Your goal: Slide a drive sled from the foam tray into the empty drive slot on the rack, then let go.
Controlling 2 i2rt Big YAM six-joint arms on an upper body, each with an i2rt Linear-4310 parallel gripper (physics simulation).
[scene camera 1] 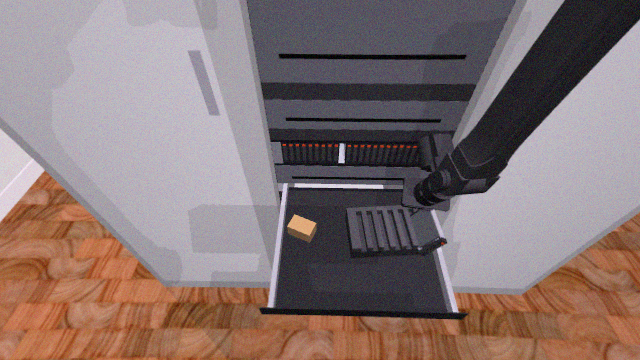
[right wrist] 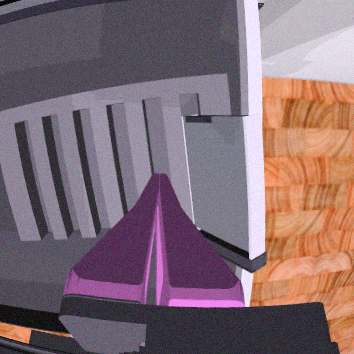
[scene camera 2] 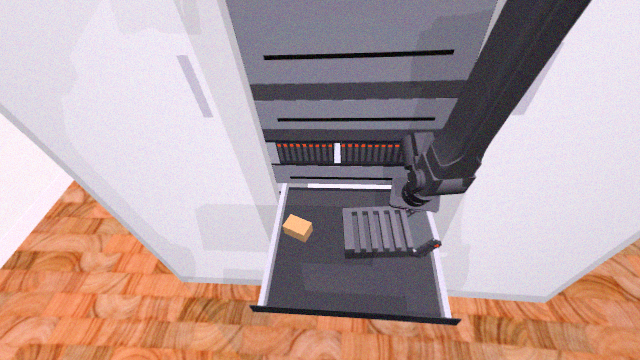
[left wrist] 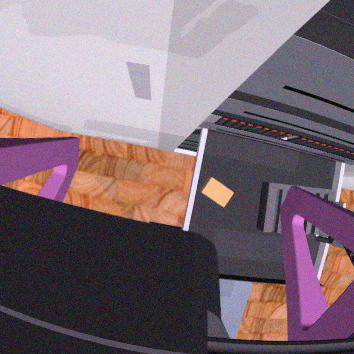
Note:
The left gripper is open, with nothing in its grasp. The right gripper is shut and holds nothing. Also in view: a drive sled. Further things: a foam tray.
The right gripper also shows in the right wrist view.

